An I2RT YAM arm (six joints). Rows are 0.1 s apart.
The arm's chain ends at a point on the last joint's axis. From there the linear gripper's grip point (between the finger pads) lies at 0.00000 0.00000 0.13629 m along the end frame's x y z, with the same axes.
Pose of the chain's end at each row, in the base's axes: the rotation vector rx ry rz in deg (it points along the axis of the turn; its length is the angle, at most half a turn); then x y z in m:
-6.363 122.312 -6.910 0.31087 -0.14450 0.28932
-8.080 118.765 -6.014 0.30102 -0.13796 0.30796
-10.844 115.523 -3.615 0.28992 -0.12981 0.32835
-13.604 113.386 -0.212 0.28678 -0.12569 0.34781
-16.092 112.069 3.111 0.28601 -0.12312 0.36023
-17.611 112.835 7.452 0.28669 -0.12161 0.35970
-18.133 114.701 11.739 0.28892 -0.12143 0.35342
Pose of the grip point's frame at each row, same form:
-6.363 122.312 -6.910 0.42587 -0.15034 0.21641
-8.080 118.765 -6.014 0.42027 -0.14009 0.24200
-10.844 115.523 -3.615 0.41230 -0.12446 0.26861
-13.604 113.386 -0.212 0.41025 -0.11124 0.29194
-16.092 112.069 3.111 0.40916 -0.10016 0.30655
-17.611 112.835 7.452 0.40709 -0.09015 0.30412
-18.133 114.701 11.739 0.40547 -0.08299 0.29414

